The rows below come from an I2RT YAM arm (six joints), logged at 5 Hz.
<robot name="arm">
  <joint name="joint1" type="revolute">
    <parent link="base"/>
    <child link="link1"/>
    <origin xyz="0 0 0.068" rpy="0 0 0"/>
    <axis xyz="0 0 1"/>
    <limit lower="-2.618" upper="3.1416"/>
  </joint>
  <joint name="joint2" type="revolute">
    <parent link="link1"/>
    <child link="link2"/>
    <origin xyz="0.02 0.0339 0.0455" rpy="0 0 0"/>
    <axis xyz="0 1 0"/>
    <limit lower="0" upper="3.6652"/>
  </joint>
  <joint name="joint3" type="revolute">
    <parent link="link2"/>
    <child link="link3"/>
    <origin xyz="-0.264 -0.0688 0" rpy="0 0 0"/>
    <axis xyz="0 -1 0"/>
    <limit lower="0" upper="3.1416"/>
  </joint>
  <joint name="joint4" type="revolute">
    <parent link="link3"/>
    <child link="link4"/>
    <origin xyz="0.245 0.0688 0.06" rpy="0 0 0"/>
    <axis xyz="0 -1 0"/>
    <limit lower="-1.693" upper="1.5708"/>
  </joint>
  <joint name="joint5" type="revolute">
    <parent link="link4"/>
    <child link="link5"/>
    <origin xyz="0.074 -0.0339 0.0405" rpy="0 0 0"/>
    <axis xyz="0 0 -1"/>
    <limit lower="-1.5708" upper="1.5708"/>
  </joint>
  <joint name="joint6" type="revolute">
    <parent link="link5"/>
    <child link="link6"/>
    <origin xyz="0.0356 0 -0.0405" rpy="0 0 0"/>
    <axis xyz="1 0 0"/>
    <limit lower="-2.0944" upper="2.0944"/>
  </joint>
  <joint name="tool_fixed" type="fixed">
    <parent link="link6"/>
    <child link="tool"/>
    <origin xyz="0 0 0" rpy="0 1.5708 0"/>
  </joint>
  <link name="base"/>
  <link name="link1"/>
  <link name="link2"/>
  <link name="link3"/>
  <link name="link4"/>
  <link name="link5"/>
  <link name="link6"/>
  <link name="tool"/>
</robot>
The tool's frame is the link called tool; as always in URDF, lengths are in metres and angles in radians.
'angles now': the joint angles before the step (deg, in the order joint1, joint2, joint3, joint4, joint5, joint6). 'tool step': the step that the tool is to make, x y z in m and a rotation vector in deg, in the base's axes. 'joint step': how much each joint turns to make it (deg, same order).
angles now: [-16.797, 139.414, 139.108, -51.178, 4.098, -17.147]
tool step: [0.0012, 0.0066, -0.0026, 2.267, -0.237, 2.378]
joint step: [0.522, -0.295, -1.012, 0.302, -2.909, -0.067]
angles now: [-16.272, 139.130, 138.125, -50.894, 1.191, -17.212]
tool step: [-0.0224, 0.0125, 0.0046, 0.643, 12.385, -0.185]
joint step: [0.847, -0.513, 3.002, -15.580, 2.883, -0.595]
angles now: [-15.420, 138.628, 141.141, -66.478, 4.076, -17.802]
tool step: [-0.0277, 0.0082, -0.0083, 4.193, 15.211, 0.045]
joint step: [0.064, -0.002, 0.249, -16.030, 0.000, 0.020]
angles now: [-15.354, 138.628, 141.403, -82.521, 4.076, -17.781]
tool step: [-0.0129, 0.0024, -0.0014, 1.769, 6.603, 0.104]
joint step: [-0.134, -0.045, -0.046, -6.817, 0.022, -0.242]
